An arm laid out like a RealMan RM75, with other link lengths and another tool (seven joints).
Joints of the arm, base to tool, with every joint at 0 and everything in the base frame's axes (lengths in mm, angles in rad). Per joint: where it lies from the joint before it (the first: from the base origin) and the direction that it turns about. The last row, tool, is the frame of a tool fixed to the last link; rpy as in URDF.
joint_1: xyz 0 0 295.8 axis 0 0 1
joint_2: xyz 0 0 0 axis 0 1 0
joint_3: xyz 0 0 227.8 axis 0 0 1
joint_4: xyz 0 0 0 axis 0 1 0
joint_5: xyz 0 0 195.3 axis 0 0 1
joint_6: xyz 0 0 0 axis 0 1 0
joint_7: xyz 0 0 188.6 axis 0 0 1
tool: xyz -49 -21 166 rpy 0 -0.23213 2.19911
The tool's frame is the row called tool.
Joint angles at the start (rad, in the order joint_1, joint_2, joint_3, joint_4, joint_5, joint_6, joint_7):
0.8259, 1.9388, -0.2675, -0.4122, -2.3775, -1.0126, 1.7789
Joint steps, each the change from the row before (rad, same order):
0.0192, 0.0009, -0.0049, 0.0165, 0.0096, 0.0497, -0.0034
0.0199, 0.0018, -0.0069, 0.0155, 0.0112, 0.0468, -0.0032
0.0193, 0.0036, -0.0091, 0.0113, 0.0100, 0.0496, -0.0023
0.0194, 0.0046, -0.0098, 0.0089, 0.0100, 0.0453, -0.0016
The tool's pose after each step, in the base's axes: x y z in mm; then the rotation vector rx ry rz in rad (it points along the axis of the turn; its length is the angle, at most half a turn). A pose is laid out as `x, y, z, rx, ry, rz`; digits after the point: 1 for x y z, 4 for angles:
247.7, 606.3, 3.7, 0.1955, 2.7094, 1.1200
244.6, 615.6, 6.1, 0.1953, 2.6872, 1.1468
242.4, 625.0, 9.4, 0.1943, 2.6596, 1.1746
238.7, 633.5, 12.1, 0.1907, 2.6352, 1.2000

